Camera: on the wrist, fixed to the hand. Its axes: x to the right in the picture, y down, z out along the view.
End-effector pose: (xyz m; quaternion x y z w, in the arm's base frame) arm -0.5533 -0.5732 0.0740 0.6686 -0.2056 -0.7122 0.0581
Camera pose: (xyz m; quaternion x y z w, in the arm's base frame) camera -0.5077 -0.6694 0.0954 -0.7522 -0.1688 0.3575 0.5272
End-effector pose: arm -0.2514 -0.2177 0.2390 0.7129 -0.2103 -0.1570 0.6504
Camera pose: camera -0.2188 -0.1726 0.3323 0.7958 0.4247 -0.3566 0.2433
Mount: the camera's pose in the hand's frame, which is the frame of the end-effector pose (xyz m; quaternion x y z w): 0.0100 0.0866 -0.0648 0.2025 0.1981 -0.6638 0.6922
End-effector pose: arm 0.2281 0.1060 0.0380 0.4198 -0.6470 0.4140 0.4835
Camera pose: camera 0.1626 0.1920 0.0488 0.7359 0.0104 0.1798 0.6526
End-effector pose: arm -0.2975 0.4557 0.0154 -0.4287 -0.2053 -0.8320 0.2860
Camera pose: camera -0.2843 0.3495 -0.0035 -0.0623 0.5385 0.8091 0.2268
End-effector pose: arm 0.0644 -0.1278 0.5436 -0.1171 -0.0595 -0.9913 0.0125
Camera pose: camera 0.0431 -0.2217 0.4933 -0.1573 0.3172 0.7056 0.6138
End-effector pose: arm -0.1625 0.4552 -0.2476 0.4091 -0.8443 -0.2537 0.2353
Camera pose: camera -0.1783 0.4783 -0.1426 0.9416 -0.3176 -0.0798 0.0789
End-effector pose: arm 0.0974 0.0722 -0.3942 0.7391 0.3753 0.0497 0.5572
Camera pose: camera 0.1159 0.1208 -0.2988 0.3655 0.8708 -0.2650 0.1947
